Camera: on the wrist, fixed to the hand. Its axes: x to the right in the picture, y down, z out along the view.
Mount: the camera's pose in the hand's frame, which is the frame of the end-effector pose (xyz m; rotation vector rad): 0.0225 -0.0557 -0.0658 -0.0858 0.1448 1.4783
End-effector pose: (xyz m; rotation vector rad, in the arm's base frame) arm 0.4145 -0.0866 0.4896 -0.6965 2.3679 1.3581
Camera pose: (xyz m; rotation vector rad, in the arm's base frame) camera 0.4246 -0.1732 0.4714 -0.9209 -2.0706 -1.2831
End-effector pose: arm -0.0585 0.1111 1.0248 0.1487 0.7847 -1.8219
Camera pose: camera -0.1338 0.1416 0.9881 0.6171 0.5531 -0.3758
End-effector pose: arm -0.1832 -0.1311 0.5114 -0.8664 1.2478 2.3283
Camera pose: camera -0.1456 -0.1553 0.4343 -0.0250 -1.2557 -1.7802
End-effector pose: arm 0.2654 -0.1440 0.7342 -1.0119 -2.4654 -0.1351
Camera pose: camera 0.2386 -0.1871 0.8074 -2.3996 -1.0766 0.1691
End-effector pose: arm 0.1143 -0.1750 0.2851 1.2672 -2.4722 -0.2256
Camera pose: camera 0.1691 -0.2247 0.3348 -0.7043 -2.5181 0.1501
